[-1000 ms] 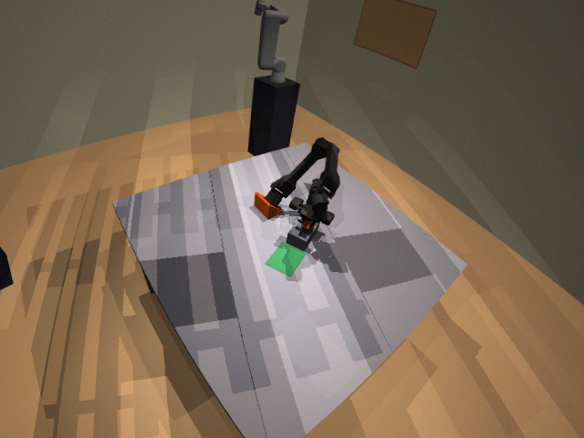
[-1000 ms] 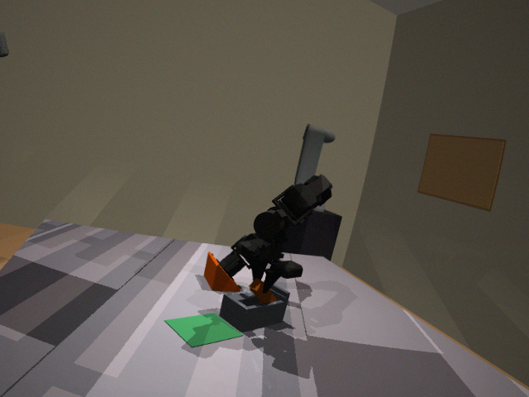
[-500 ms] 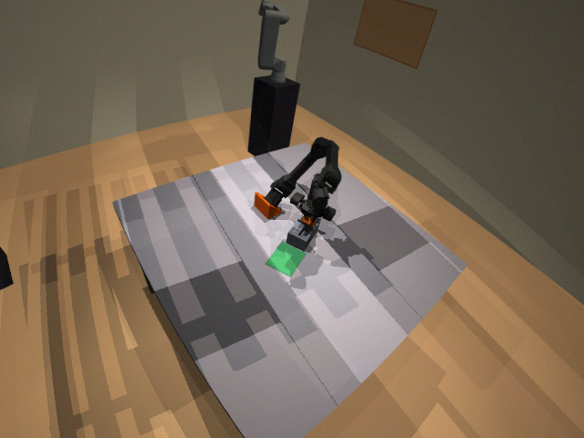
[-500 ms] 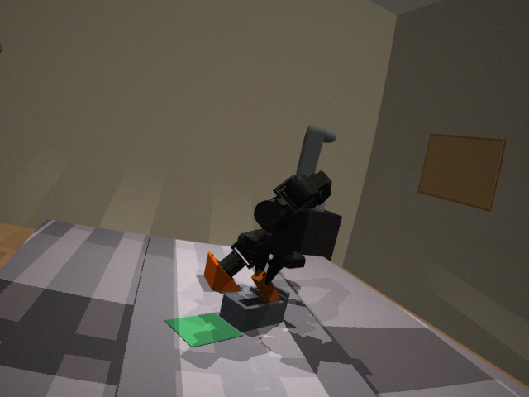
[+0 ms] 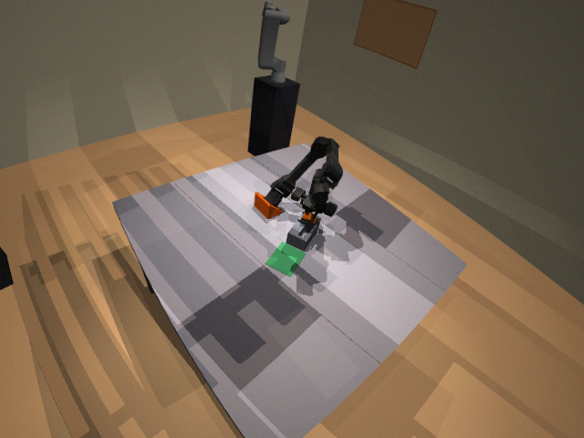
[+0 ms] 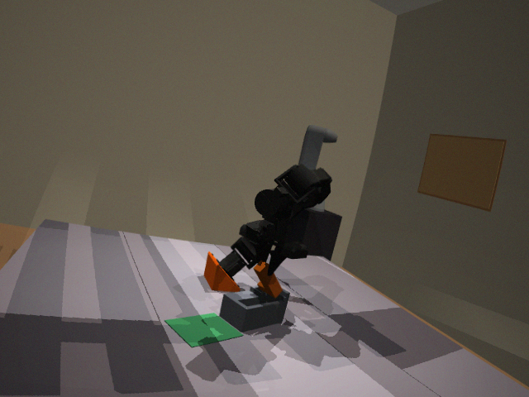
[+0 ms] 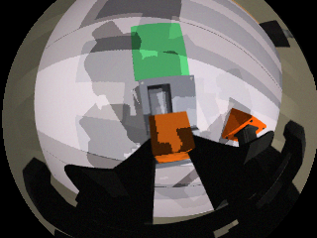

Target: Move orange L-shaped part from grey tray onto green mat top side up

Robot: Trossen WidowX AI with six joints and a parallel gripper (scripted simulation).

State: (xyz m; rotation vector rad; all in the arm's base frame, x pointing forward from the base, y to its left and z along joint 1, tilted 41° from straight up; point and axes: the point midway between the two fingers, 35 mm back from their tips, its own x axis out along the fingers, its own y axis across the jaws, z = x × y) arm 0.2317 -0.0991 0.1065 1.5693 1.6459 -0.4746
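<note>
Right now the green mat is 3 cm ahead of my gripper tip, 14 cm to the right of it and 16 cm below it. The rest, counted from my gripper tip: orange L-shaped part (2 cm behind, 3 cm to the left, 3 cm below).
</note>
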